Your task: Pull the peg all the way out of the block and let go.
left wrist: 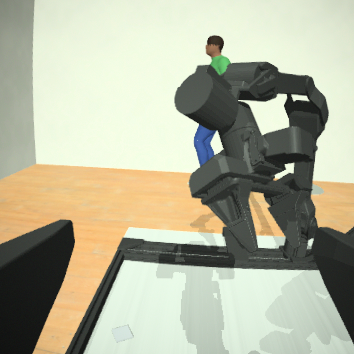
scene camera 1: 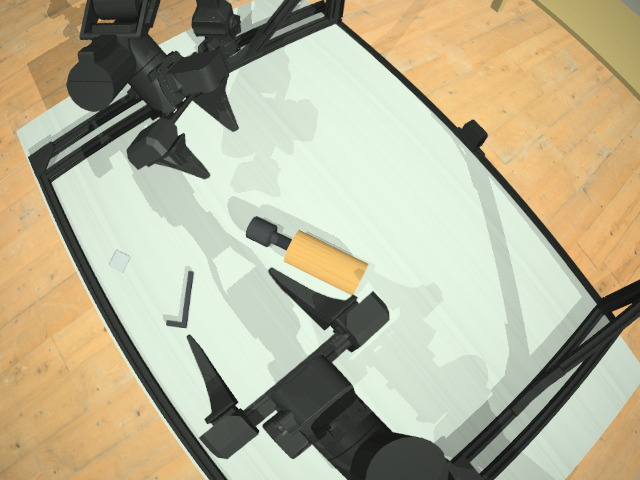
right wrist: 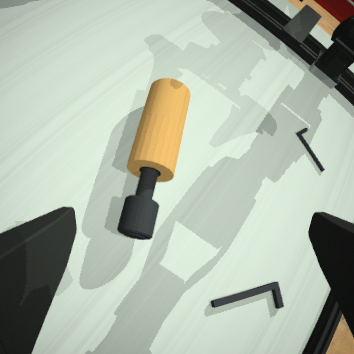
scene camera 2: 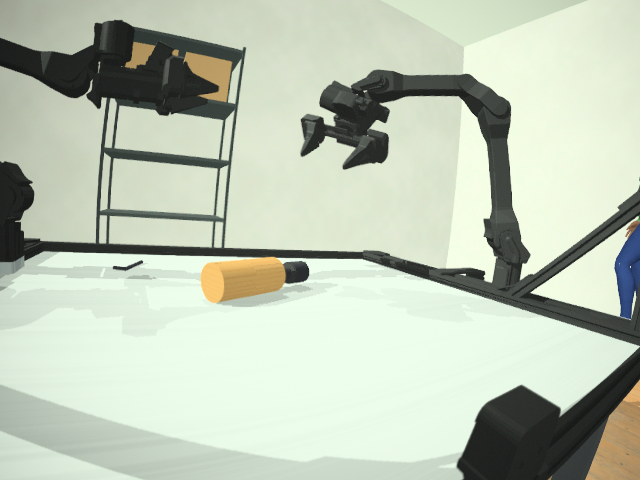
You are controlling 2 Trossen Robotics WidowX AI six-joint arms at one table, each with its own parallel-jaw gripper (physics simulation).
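Places are measured from the left arm's base along level axes (x up, y ahead, z left), in millimetres.
Where they show: left gripper, between the fingertips: (left wrist: 197, 237) (scene camera 1: 228, 302) (scene camera 2: 212, 95); right gripper, between the fingertips: (left wrist: 277, 249) (scene camera 1: 222, 152) (right wrist: 196, 222) (scene camera 2: 321, 161); left arm's base, origin of its link: (right wrist: 328, 66); right arm's base, origin of its link: (left wrist: 293, 251) (scene camera 2: 504, 288).
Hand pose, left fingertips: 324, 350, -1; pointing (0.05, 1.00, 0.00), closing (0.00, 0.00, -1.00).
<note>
Things, the pixels of their centre, and the offset from my left fingertips, as dx, dy, dz. "*": a spot on its surface instead.
- block, middle of its body: (right wrist: 160, 128) (scene camera 2: 244, 278) (scene camera 1: 326, 263) -315, +35, -181
- black peg, middle of its body: (right wrist: 146, 182) (scene camera 1: 284, 242) (scene camera 2: 278, 274) -316, +104, -155
- L-shaped dark key, middle of its body: (right wrist: 248, 303) (scene camera 1: 179, 298) -339, +149, +33
- second thin L-shaped key, middle of its body: (right wrist: 313, 148) (scene camera 2: 128, 264) -340, -131, +35
- small pale square, a spot on its surface: (scene camera 1: 119, 260) (left wrist: 122, 332) * -340, +275, +80
The block (scene camera 1: 326, 262) (scene camera 2: 245, 279) (right wrist: 160, 130) is a light wooden cylinder lying on its side on the table. The black peg (scene camera 1: 262, 230) (scene camera 2: 297, 271) (right wrist: 139, 216) has a thick round head and a thinner shaft that enters one end of the block; the shaft inside is hidden. My right gripper (scene camera 1: 222, 153) (scene camera 2: 323, 161) (left wrist: 277, 249) (right wrist: 196, 222) is open and empty, high above the table, pointing down, off the peg's head end. My left gripper (scene camera 1: 230, 303) (scene camera 2: 212, 94) (left wrist: 197, 237) is open and empty, raised high, beside the block in scene camera 1.
An L-shaped dark key (scene camera 1: 188, 299) (scene camera 2: 129, 265) (right wrist: 245, 295) lies on the table. A second thin L-shaped key (right wrist: 312, 152) shows in the right wrist view. A small pale square (scene camera 1: 119, 260) (left wrist: 122, 333) lies near the frame. Dark frame bars edge the table.
</note>
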